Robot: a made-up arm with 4 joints. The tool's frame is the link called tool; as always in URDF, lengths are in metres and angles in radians.
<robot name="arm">
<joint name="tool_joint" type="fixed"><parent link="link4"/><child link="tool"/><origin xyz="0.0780 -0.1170 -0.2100" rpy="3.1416 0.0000 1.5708"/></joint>
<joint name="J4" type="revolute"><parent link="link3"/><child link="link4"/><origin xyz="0.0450 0.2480 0.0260" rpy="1.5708 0.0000 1.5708"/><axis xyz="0 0 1"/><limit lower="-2.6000" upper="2.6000"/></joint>
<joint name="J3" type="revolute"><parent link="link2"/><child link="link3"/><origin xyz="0.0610 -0.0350 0.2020" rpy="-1.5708 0.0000 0.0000"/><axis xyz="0 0 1"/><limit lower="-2.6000" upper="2.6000"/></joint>
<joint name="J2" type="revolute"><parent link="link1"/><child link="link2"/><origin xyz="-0.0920 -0.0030 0.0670" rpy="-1.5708 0.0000 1.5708"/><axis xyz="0 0 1"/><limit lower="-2.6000" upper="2.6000"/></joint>
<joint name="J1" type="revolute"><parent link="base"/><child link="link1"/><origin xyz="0.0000 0.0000 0.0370" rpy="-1.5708 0.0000 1.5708"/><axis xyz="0 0 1"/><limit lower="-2.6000" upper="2.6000"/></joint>
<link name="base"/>
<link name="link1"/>
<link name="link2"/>
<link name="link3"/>
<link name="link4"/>
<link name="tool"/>
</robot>
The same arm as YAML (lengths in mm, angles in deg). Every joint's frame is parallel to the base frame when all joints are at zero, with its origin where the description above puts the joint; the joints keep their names.
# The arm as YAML. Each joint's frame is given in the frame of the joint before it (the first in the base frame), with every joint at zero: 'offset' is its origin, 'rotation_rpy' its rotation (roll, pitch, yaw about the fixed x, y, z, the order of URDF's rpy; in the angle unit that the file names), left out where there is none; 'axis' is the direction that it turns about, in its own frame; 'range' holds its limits. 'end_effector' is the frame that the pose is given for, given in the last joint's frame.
length_unit: mm
angle_unit: deg
chain:
  - id: J1
    offset: [0.0, 0.0, 37.0]
    axis: [-1.0, 0.0, 0.0]
    range: [-148.97, 148.97]
  - id: J2
    offset: [-67.0, -92.0, 3.0]
    axis: [0.0, -1.0, 0.0]
    range: [-148.97, 148.97]
  - id: J3
    offset: [-35.0, -202.0, -61.0]
    axis: [1.0, 0.0, 0.0]
    range: [-148.97, 148.97]
  - id: J4
    offset: [26.0, 248.0, -45.0]
    axis: [0.0, 0.0, -1.0]
    range: [-148.97, 148.97]
end_effector:
  offset: [-117.0, 78.0, 210.0]
  rotation_rpy: [0.0, 0.0, 0.0]

